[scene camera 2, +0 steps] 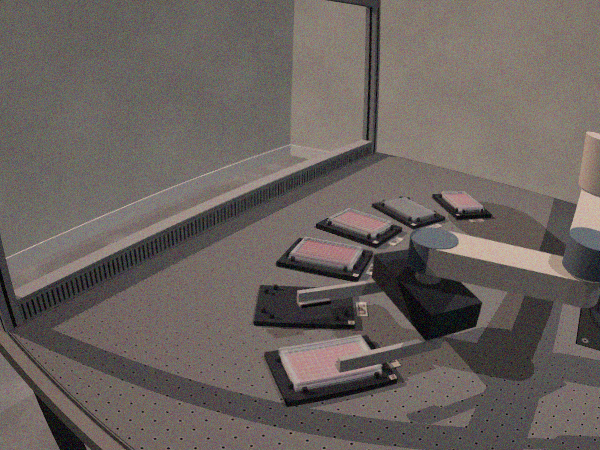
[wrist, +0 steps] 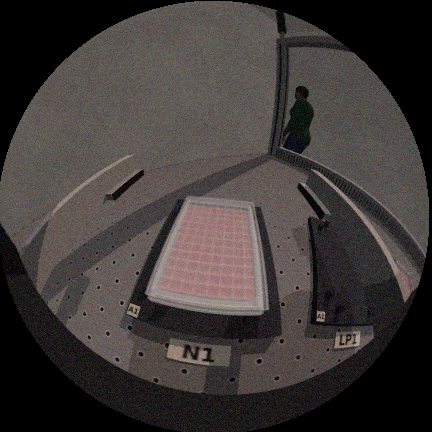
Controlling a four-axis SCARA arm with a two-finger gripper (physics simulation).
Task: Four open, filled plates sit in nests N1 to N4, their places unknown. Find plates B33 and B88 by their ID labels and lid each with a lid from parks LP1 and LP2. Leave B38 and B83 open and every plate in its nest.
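Frame: origin at the arm's base, x ahead, y left, z up, level; metres.
Seen in the pictures: gripper, between the fingertips: (scene camera 2: 316, 328) (wrist: 220, 164).
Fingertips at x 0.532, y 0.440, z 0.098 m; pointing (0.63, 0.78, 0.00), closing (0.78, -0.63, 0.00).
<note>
A point is followed by its place in that frame.
A pink-filled plate (scene camera 2: 310, 365) {x 0.531, y 0.453, z 0.041 m} (wrist: 215, 255) {x 0.506, y 0.403, z 0.041 m} sits level in nest N1 (scene camera 2: 280, 377) {x 0.559, y 0.484, z 0.025 m} (wrist: 200, 325) {x 0.469, y 0.365, z 0.025 m}, with a clear lid seated on it; its ID label cannot be read. My gripper (scene camera 2: 318, 331) {x 0.532, y 0.440, z 0.098 m} (wrist: 220, 164) {x 0.532, y 0.440, z 0.098 m} is open and empty above it, one finger on each side, clear of the lid. Lid park LP1 (scene camera 2: 280, 302) {x 0.680, y 0.314, z 0.023 m} (wrist: 350, 280) {x 0.620, y 0.282, z 0.023 m} is bare. Three more pink plates, one nearer (scene camera 2: 326, 252) {x 0.703, y 0.130, z 0.038 m}, one behind it (scene camera 2: 359, 222) {x 0.723, y -0.047, z 0.036 m} and one at the far end (scene camera 2: 461, 200) {x 0.561, y -0.362, z 0.038 m}, sit in their nests. A clear grey lid (scene camera 2: 410, 209) {x 0.662, y -0.214, z 0.031 m} lies on the park between the last two. Their ID labels are unreadable.
The arm (scene camera 2: 505, 255) {x 0.320, y 0.303, z 0.210 m} reaches in from the right. A slotted rail (scene camera 2: 200, 227) {x 1.004, y 0.173, z 0.026 m} (wrist: 350, 185) {x 1.004, y 0.344, z 0.049 m} and a window post (scene camera 2: 373, 75) {x 1.009, y -0.685, z 0.310 m} (wrist: 281, 95) {x 1.004, y 0.690, z 0.290 m} border the table. A person in green (wrist: 300, 120) stands beyond the window in the wrist view.
</note>
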